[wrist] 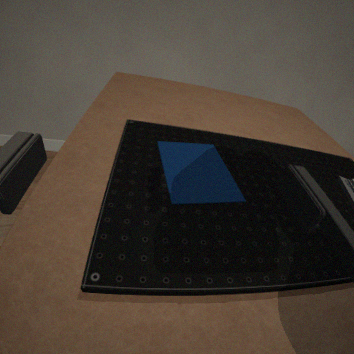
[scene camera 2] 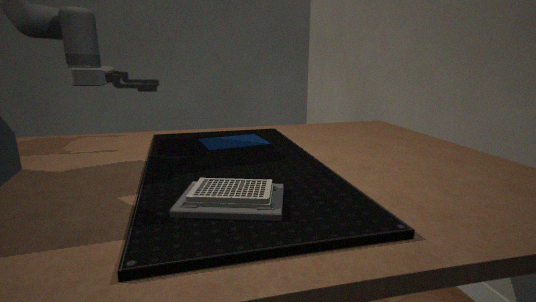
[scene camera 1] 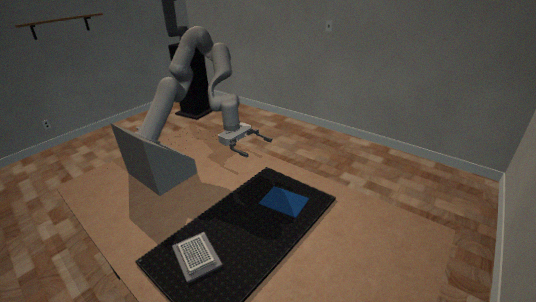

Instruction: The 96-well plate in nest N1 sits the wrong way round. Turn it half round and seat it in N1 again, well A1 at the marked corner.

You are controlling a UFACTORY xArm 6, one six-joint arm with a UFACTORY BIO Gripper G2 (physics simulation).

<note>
The pictures show: my gripper, a 96-well plate, a flat blue rectangle and a nest N1.
My gripper shows as well in the wrist view.
</note>
